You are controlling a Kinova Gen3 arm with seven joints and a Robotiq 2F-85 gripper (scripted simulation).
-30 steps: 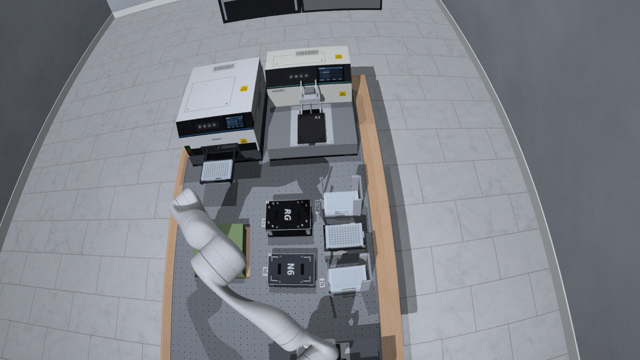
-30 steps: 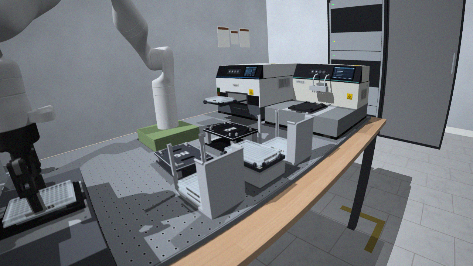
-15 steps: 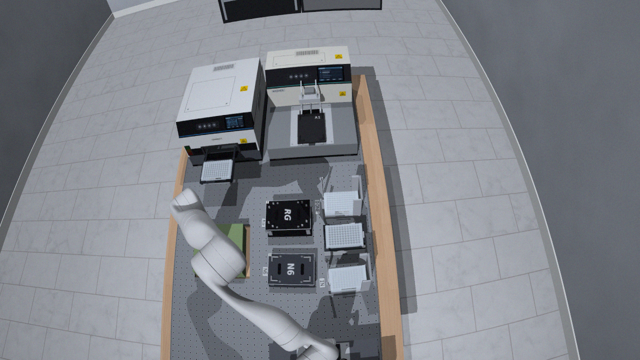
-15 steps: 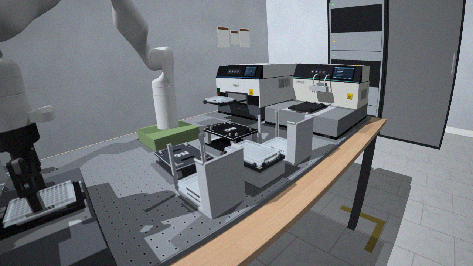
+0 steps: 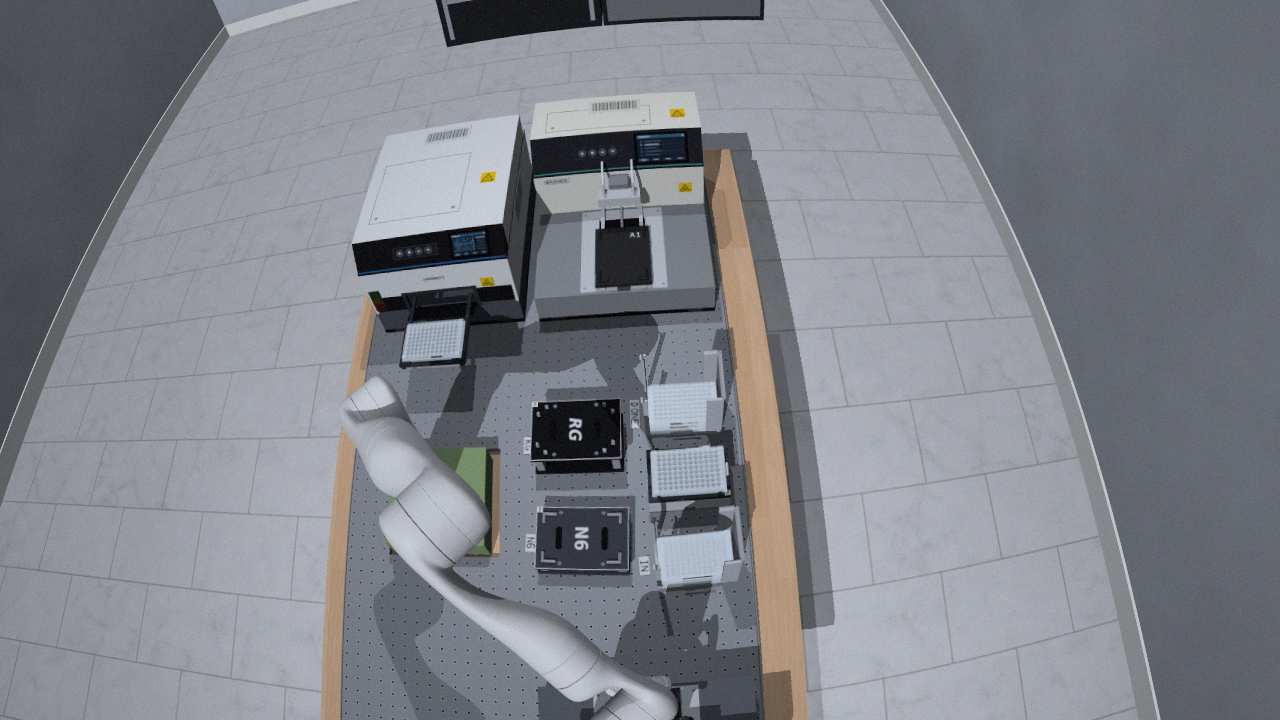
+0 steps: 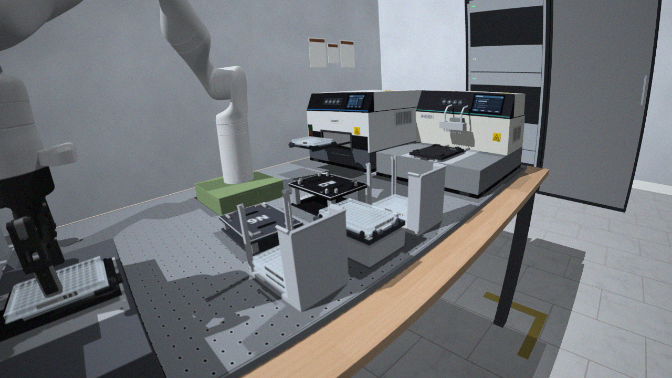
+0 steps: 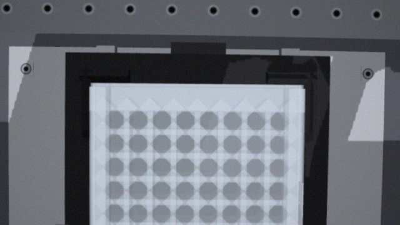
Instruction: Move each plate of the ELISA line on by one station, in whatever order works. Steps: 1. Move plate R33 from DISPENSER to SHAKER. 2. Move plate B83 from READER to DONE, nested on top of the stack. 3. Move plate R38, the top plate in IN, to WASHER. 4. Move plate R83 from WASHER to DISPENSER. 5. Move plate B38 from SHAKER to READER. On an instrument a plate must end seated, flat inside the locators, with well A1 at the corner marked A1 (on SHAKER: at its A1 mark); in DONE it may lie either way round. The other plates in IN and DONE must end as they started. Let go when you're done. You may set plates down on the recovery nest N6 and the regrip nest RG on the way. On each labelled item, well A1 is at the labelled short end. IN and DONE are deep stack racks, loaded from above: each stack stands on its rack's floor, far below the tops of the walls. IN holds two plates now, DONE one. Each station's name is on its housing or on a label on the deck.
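Now: hand 2 cm above the plate R83. From my hand the other things lie so: plate R38: 33 cm to the left, 9 cm ahead, 8 cm below; plate R33: 48 cm to the left, 8 cm ahead, 4 cm below; dispenser head: 9 cm to the right, 1 cm above.
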